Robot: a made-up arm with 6 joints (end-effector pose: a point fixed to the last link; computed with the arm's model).
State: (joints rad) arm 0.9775 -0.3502 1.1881 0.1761 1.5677 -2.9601
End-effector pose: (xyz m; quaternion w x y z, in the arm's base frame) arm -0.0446 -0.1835 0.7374 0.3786 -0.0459 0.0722 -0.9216
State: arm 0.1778 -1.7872 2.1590 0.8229 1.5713 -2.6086
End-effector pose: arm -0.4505 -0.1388 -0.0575 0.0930 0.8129 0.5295 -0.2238
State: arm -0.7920 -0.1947 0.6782 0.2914 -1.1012 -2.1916
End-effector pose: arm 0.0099 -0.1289 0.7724 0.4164 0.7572 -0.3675 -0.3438
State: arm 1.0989 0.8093 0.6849 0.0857 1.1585 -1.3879
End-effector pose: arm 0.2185 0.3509 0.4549 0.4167 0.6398 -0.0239 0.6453
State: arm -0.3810 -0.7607 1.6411 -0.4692 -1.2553 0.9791
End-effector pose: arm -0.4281 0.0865 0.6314 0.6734 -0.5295 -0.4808 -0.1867
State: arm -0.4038 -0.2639 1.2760 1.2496 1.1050 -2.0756
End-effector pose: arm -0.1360 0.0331 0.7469 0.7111 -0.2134 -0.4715 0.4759
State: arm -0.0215 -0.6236 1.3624 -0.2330 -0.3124 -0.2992
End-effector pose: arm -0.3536 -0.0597 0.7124 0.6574 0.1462 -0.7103 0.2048
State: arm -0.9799 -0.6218 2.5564 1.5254 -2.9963 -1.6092
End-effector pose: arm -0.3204 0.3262 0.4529 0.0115 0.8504 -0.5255 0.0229
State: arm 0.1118 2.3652 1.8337 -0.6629 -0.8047 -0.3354
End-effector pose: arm 0.4682 -0.0176 -0.1536 0.6759 0.4052 0.6151 -0.0225
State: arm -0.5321 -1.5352 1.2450 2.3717 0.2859 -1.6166
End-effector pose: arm -0.4758 0.2869 0.3329 0.1282 -0.4124 -0.8168 -0.3826
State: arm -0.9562 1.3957 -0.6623 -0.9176 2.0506 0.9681
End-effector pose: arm 0.0420 -0.2090 0.0856 0.4545 -0.4467 0.4363 -0.6352
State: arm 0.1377 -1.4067 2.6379 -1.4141 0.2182 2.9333
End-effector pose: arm -0.5444 -0.1726 0.0797 0.2227 -0.4325 0.6468 0.5874
